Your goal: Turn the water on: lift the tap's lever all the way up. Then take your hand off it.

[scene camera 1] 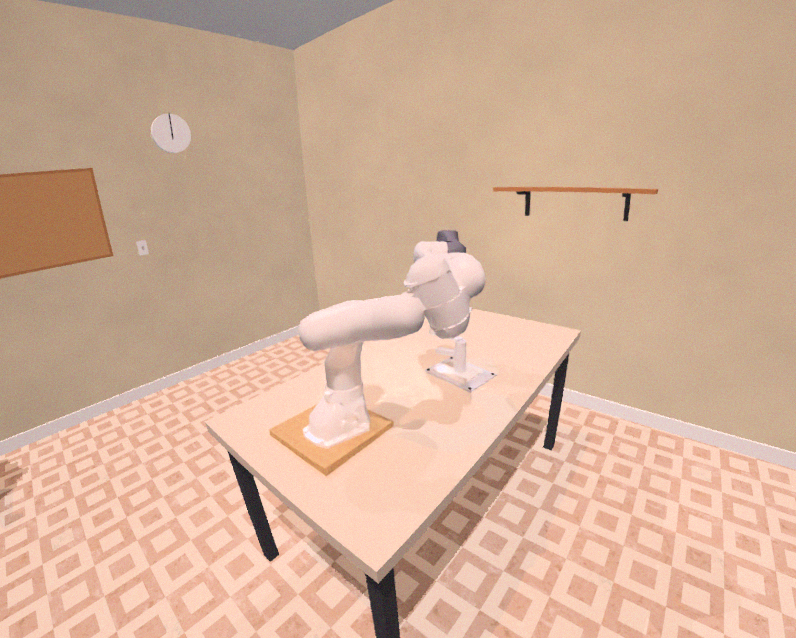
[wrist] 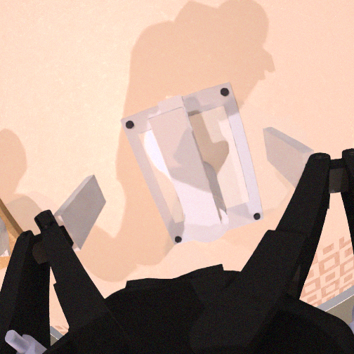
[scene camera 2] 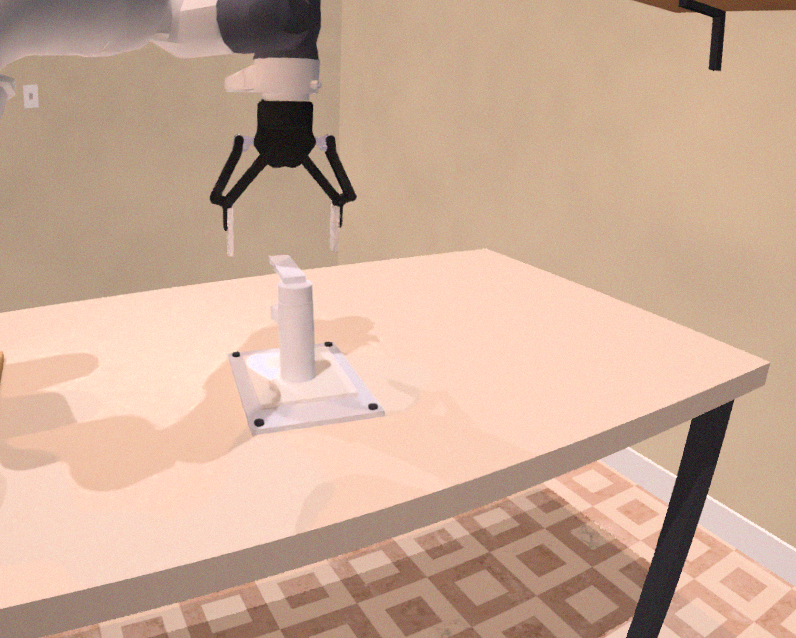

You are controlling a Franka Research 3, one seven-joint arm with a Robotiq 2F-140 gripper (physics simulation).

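Note:
The white tap (scene camera 1: 460, 357) (scene camera 2: 297, 335) stands upright on a pale square base plate (scene camera 1: 475, 381) (scene camera 2: 318, 418) (wrist: 248, 170) with dark corner bolts. Its flat lever (scene camera 2: 287, 269) (wrist: 175, 137) runs from the top of the body over the short spout (scene camera 1: 443, 350) (scene camera 2: 273, 312); its exact tilt is hard to tell. In scene camera 1 the arm hides the lever. My gripper (scene camera 2: 282, 251) (wrist: 179, 166) is open and empty, pointing down, with its fingertips a little above the lever, one to each side of it. No contact with the tap shows. In scene camera 1 the arm hides the gripper.
The tap's plate lies on the wooden table (scene camera 1: 425, 478) (scene camera 2: 531, 372). The arm's base stands on a wooden board (scene camera 1: 326, 461) at the table's other end. A wall shelf (scene camera 1: 574, 190) is beyond the table. Shadows of the arm fall around the plate.

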